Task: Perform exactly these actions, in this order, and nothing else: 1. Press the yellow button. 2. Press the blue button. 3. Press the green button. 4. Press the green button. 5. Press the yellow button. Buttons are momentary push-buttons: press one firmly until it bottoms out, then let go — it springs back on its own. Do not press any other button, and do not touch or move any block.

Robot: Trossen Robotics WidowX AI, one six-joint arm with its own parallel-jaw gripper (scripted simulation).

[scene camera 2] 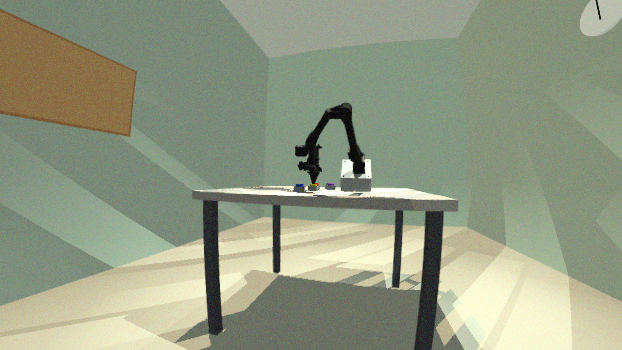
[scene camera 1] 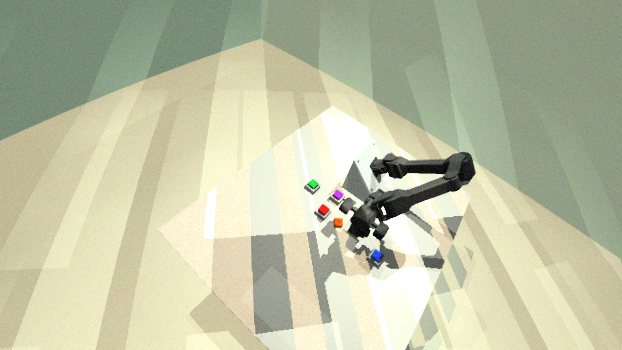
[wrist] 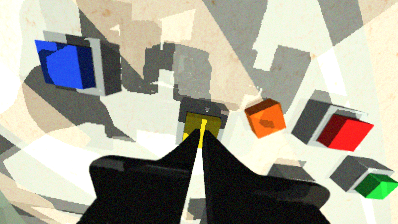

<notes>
The pictures show: my gripper, an orange block, a blue button and a red button.
</notes>
